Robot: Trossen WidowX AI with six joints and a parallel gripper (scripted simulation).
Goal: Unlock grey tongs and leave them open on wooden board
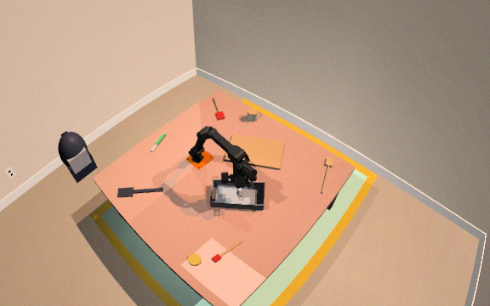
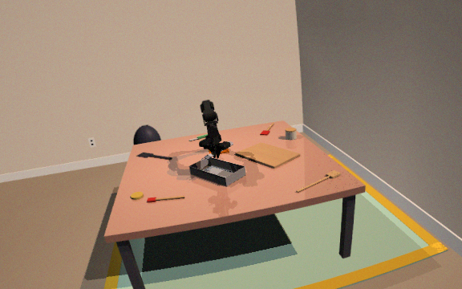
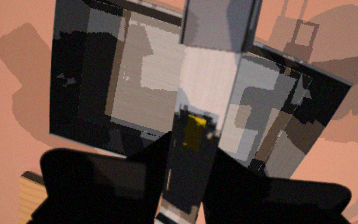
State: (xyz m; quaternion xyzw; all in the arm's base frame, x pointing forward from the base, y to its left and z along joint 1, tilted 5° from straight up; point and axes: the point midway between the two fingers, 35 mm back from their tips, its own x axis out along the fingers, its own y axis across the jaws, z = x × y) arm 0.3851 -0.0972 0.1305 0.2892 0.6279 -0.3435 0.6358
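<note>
My gripper tip is now 4 cm below the yellow lock piece, 2 cm to the left of it and 1 cm short of it. Also, from my gripper tip: tin (8 cm below, 1 cm to the right); then yellow disc (49 cm to the right, 10 cm below, 3 cm ahead); then wooden board (36 cm to the left, 10 cm below, 10 cm behind).
</note>
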